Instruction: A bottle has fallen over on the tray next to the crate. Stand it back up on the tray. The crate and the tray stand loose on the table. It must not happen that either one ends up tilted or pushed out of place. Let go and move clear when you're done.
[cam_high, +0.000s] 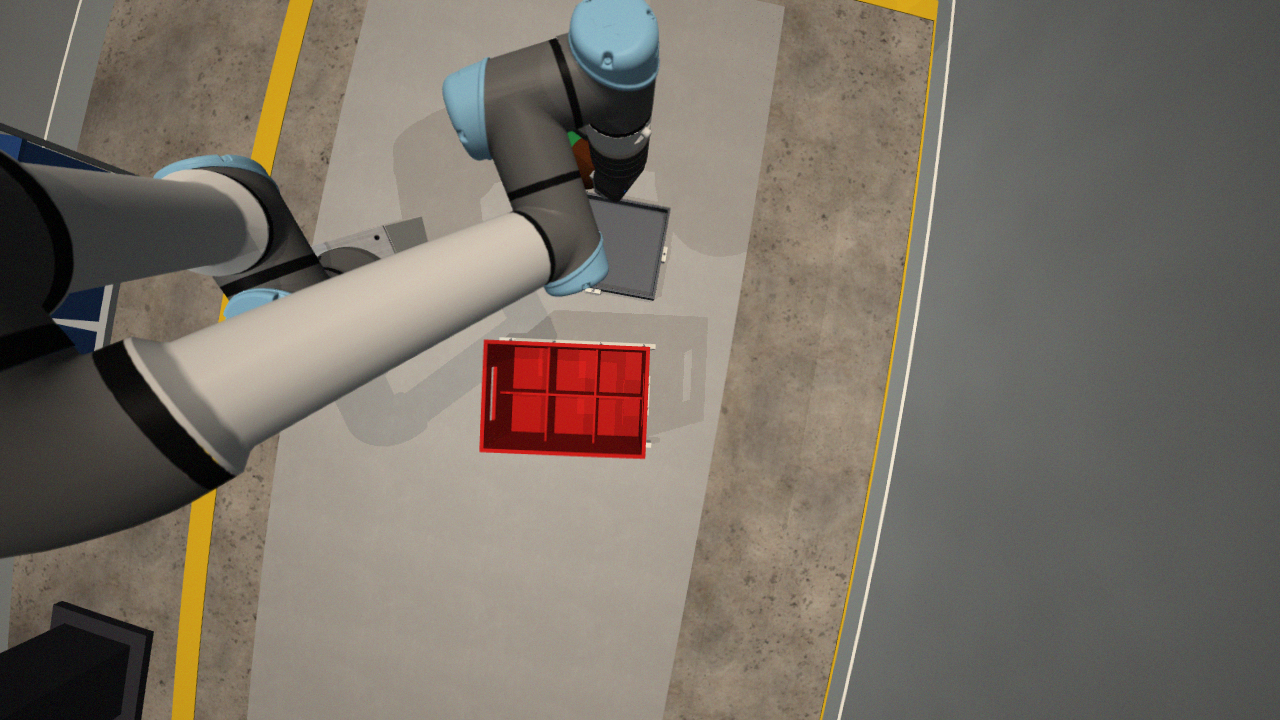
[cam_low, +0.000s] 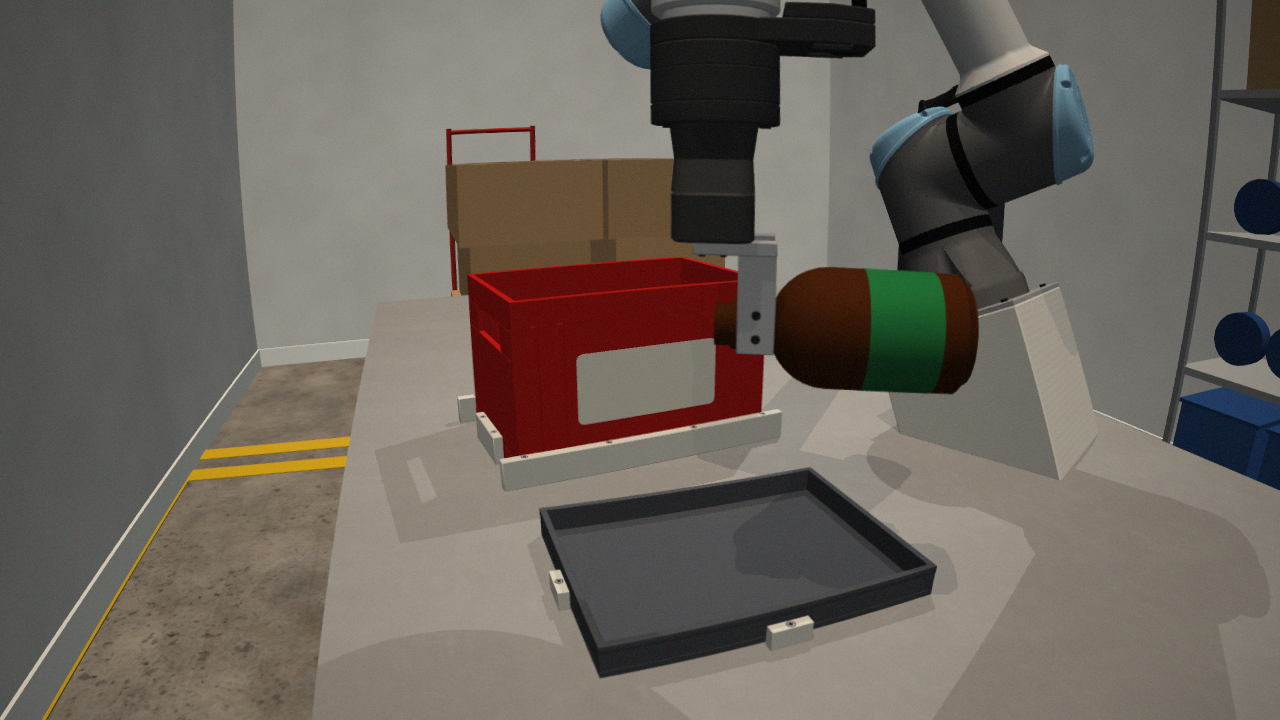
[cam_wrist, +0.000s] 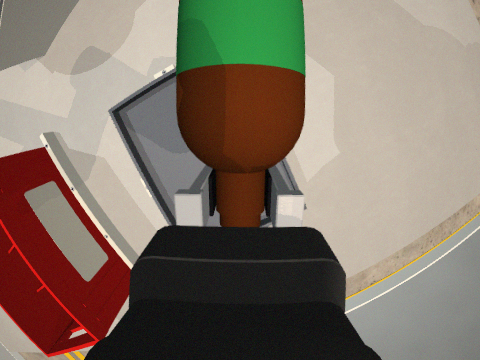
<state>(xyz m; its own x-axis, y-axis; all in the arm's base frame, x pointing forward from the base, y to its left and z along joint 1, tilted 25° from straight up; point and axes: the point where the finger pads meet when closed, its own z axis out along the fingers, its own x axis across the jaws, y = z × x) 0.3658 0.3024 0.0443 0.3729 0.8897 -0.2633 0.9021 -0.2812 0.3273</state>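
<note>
The bottle lies 5 cm behind my hand, 2 cm to the left of it and 1 cm below it. The rest, counted from my hand: red crate (2 cm ahead, 36 cm to the right, 12 cm below); dark grey tray (1 cm behind, 5 cm to the right, 19 cm below).
</note>
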